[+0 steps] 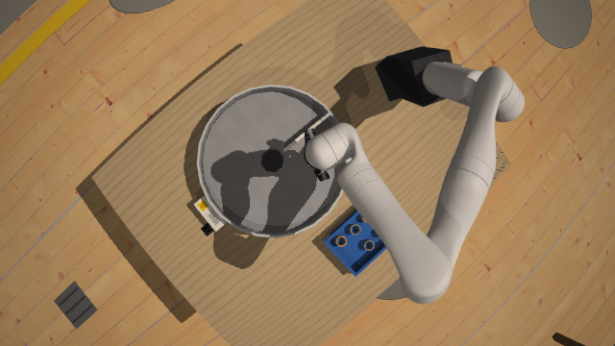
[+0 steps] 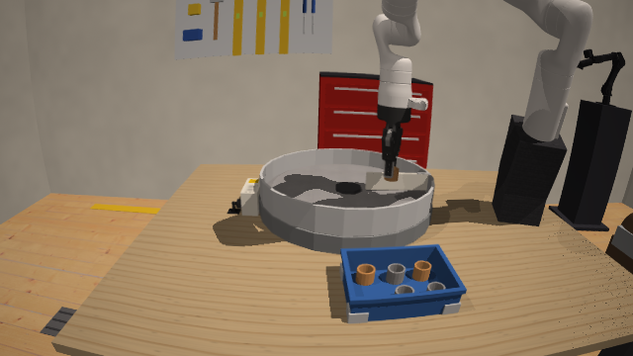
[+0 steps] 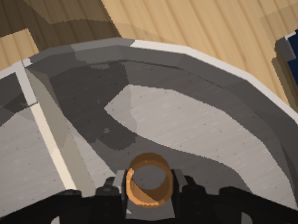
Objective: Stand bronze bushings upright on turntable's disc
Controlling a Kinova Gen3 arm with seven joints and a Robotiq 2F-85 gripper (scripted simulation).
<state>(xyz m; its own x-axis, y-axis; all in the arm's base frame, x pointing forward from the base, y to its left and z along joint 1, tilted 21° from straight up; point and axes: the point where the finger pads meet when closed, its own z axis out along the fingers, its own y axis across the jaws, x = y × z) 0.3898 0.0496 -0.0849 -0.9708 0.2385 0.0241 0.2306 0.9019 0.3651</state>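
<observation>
Now: hand 9 cm short of the grey turntable disc, 5 cm to the left of it and 8 cm above it. Round my hand: blue crate (2 cm behind, 28 cm to the left, 11 cm below).
</observation>
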